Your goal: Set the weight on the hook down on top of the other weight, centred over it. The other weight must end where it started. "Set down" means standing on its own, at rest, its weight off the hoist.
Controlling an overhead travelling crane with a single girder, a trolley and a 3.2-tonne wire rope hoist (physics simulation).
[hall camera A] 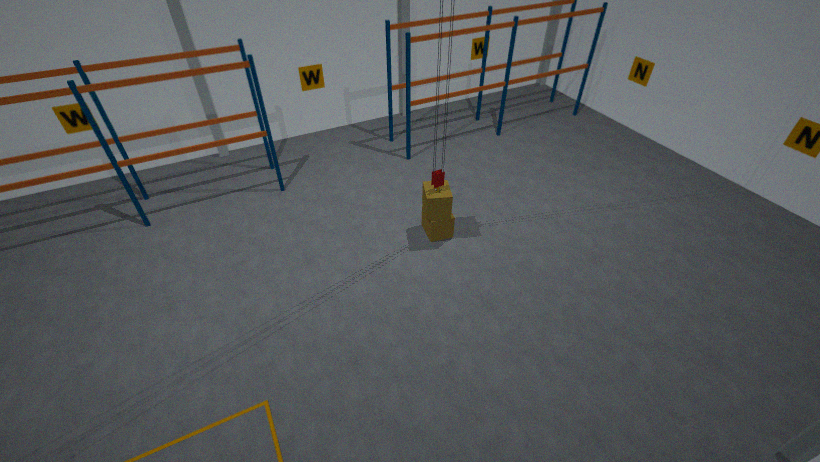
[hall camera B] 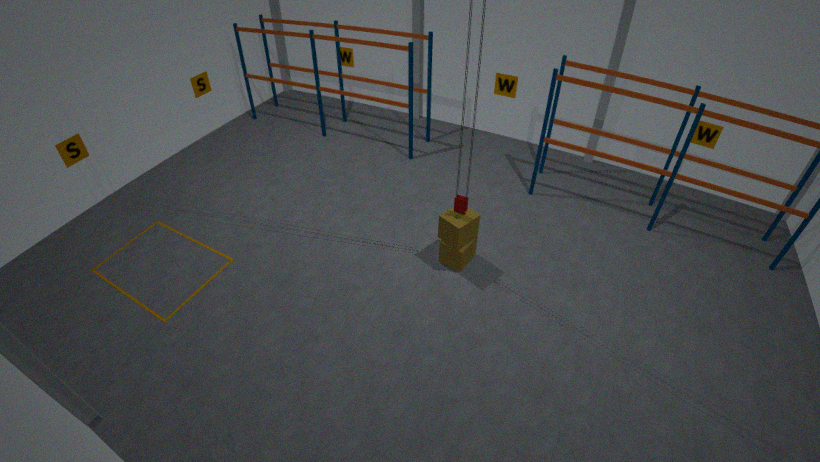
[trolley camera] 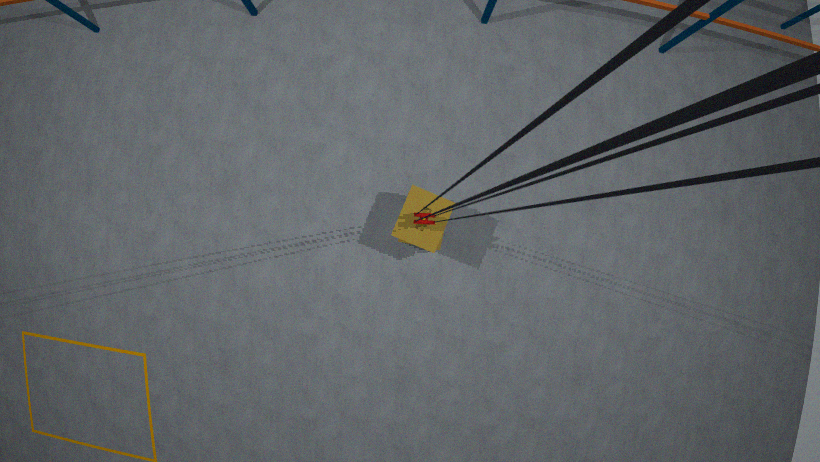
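Note:
The hook under the red hook block (hall camera A: pixel 437 178) (hall camera B: pixel 460 204) (trolley camera: pixel 424 218) is on the upper yellow weight (hall camera A: pixel 437 207) (hall camera B: pixel 449 230) (trolley camera: pixel 414 200), which hangs or rests upright directly over the lower yellow weight (hall camera A: pixel 440 230) (hall camera B: pixel 452 257). In hall camera B a narrow lit strip of the lower weight's top shows at the right of the seam, and the upper weight juts slightly at the left. In hall camera A the lower weight sticks out slightly at the right. Whether they touch cannot be told. The lower weight is largely hidden in the trolley camera. The ropes look straight.
Blue and orange racks (hall camera A: pixel 407 97) (hall camera B: pixel 410 100) stand along the W wall, behind the weights. A yellow marked rectangle (hall camera A: pixel 197 430) (hall camera B: pixel 129 294) (trolley camera: pixel 84 343) is on the floor, well away from the weights. Shadows fall on both sides of the weights.

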